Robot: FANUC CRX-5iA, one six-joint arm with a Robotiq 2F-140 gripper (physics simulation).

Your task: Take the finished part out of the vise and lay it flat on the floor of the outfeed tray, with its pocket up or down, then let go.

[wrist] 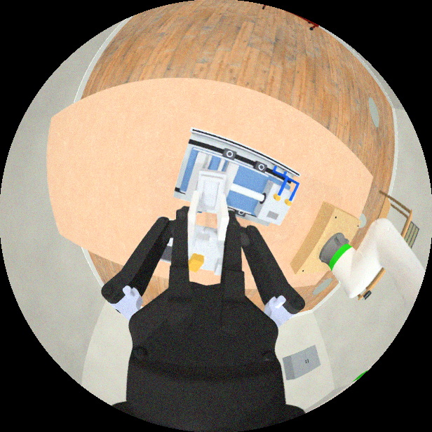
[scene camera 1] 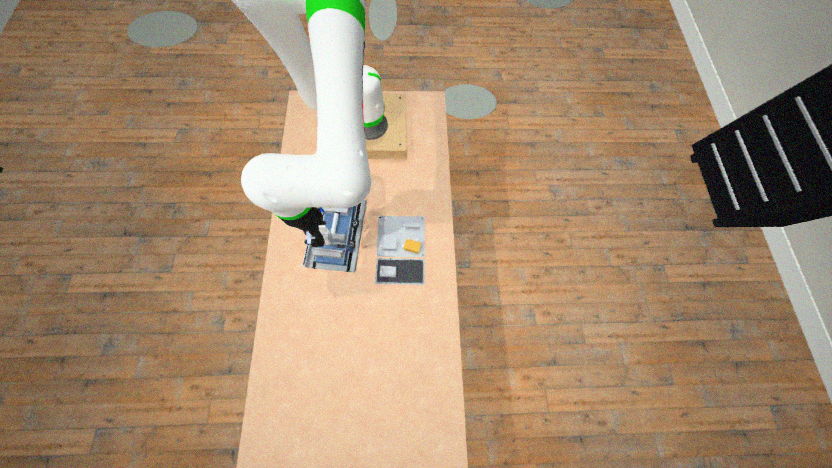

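Note:
My gripper is shut on the light grey part, a rectangular block with a recessed pocket on the face toward the wrist camera. It holds the part above the vise, with the part overlapping the jaws in the wrist view. In the scene view the arm and gripper hide much of the part. A dark-floored tray holds a small light block at one end. A light grey tray adjoins it. Neither tray has a readable label.
An orange block and pale pieces lie in the light grey tray. The vise has a raised long side rail and blue hoses at one end. The robot's wooden base plate stands beyond that end.

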